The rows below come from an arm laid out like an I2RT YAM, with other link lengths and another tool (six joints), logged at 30 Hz.
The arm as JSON. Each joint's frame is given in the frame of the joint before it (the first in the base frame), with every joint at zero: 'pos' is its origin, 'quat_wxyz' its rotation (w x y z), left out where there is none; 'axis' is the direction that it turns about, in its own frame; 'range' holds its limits. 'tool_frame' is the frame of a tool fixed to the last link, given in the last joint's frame.
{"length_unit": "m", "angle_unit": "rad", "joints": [
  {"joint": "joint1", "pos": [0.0, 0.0, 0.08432], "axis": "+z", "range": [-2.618, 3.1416]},
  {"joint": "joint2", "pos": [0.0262, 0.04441, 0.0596], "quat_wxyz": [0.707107, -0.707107, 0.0, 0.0], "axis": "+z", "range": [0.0, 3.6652]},
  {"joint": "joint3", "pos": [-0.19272, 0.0, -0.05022], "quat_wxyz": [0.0, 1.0, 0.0, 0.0], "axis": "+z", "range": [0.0, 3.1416]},
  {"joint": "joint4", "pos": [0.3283, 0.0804, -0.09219], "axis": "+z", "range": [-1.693, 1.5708]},
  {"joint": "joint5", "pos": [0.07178, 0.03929, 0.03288], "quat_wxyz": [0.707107, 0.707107, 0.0, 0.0], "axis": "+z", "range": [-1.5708, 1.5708]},
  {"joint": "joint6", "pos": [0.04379, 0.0, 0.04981], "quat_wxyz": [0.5, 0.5, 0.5, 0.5], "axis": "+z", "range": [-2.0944, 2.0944]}
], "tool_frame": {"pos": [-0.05, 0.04, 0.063], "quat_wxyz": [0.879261, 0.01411, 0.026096, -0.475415]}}
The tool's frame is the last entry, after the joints.
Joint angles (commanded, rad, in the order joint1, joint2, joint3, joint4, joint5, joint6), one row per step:
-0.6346 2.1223 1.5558 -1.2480 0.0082 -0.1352
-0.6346 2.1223 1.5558 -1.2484 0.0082 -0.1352
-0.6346 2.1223 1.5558 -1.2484 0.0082 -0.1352
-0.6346 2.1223 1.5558 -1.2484 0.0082 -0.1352
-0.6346 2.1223 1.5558 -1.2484 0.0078 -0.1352
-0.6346 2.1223 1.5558 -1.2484 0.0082 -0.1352
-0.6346 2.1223 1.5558 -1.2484 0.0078 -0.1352
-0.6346 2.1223 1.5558 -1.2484 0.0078 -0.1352
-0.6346 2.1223 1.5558 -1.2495 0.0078 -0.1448
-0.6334 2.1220 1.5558 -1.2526 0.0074 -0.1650
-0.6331 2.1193 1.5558 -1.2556 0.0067 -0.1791
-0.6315 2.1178 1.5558 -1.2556 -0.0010 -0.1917
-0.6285 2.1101 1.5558 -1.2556 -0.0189 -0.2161
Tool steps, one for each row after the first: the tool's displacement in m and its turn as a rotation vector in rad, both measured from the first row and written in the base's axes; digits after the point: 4 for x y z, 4 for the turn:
-0.0001 0.0000 0.0000 0.0002 0.0003 0.0000
-0.0001 0.0000 0.0000 0.0002 0.0003 0.0000
-0.0001 0.0000 0.0000 0.0002 0.0003 0.0000
0.0000 0.0001 0.0001 0.0005 0.0001 -0.0001
-0.0001 0.0000 0.0000 0.0002 0.0003 0.0000
0.0000 0.0001 0.0001 0.0005 0.0001 -0.0001
0.0000 0.0001 0.0001 0.0005 0.0001 -0.0001
-0.0008 0.0001 0.0003 0.0031 -0.0003 0.0092
-0.0022 0.0005 0.0009 0.0092 -0.0011 0.0299
-0.0031 0.0006 0.0023 0.0127 -0.0032 0.0437
-0.0030 0.0014 0.0032 0.0202 -0.0107 0.0557
-0.0023 0.0030 0.0066 0.0339 -0.0310 0.0782

